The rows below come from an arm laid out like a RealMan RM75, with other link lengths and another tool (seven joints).
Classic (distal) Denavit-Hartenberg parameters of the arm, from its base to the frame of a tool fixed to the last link. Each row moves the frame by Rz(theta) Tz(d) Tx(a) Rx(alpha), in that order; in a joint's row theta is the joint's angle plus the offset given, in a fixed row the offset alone. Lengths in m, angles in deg.
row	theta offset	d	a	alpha
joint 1	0.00	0.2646	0.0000	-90.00
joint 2	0.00	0.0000	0.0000	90.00
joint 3	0.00	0.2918	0.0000	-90.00
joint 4	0.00	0.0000	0.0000	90.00
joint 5	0.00	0.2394	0.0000	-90.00
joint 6	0.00	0.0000	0.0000	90.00
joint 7	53.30	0.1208	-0.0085	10.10
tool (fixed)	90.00	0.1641	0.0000	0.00
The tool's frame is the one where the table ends.
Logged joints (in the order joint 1, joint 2, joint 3, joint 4, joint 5, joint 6, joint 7), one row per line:
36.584, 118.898, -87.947, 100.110, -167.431, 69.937, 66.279
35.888, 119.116, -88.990, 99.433, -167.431, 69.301, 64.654
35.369, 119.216, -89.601, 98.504, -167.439, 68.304, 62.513
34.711, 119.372, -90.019, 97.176, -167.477, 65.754, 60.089
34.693, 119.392, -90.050, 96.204, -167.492, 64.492, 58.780
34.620, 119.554, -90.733, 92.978, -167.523, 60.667, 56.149
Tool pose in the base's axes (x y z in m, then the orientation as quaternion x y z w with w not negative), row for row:
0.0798, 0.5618, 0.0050, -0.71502, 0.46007, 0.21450, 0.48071
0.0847, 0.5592, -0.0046, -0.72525, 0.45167, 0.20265, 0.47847
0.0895, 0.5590, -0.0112, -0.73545, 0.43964, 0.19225, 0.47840
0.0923, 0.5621, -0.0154, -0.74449, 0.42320, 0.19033, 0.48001
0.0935, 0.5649, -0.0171, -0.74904, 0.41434, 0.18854, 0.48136
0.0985, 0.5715, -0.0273, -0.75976, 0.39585, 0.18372, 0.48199
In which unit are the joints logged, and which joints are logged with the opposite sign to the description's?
The joints are logged in degrees. Opposite sign: joint 4, joint 6.
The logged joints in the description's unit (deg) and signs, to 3 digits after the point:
36.584, 118.898, -87.947, -100.110, -167.431, -69.937, 66.279
35.888, 119.116, -88.990, -99.433, -167.431, -69.301, 64.654
35.369, 119.216, -89.601, -98.504, -167.439, -68.304, 62.513
34.711, 119.372, -90.019, -97.176, -167.477, -65.754, 60.089
34.693, 119.392, -90.050, -96.204, -167.492, -64.492, 58.780
34.620, 119.554, -90.733, -92.978, -167.523, -60.667, 56.149

